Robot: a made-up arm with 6 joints.
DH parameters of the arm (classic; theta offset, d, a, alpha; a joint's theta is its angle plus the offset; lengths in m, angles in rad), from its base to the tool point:
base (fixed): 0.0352 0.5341 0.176 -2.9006
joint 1: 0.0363 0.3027 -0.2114 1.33
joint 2: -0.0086 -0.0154 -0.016 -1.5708
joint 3: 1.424 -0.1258 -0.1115 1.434
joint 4: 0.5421 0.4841 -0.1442 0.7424
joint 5: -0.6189 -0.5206 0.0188 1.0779
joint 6: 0.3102 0 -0.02 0
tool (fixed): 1.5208 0.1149 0 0
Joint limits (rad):
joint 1: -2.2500..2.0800
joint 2: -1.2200..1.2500
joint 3: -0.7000..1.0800
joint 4: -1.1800..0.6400
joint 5: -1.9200..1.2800
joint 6: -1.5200..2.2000
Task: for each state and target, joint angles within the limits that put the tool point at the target. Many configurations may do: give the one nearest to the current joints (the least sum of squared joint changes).
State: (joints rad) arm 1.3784 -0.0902 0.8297 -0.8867 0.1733 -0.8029
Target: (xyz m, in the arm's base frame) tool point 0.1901 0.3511 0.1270
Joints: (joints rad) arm 1.6120 0.4973 0.5275 -1.1800 0.5962 -0.7577
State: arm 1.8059 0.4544 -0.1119 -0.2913 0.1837 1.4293
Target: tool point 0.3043 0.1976 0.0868
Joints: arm 1.7025 0.0531 0.7418 -0.6588 0.4527 1.4875
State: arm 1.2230 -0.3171 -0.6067 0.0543 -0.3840 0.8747
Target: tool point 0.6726 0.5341 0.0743
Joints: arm 1.8331 -0.9081 -0.7000 0.4514 -1.0556 0.8509
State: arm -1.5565 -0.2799 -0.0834 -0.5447 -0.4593 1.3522
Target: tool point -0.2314 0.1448 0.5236
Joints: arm -1.1178 -0.6788 0.6983 0.4954 -0.7965 1.3038
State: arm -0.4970 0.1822 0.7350 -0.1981 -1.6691 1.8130
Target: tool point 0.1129 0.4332 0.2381
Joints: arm -0.7227 -0.1633 0.7883 -0.0406 -1.5392 1.8414
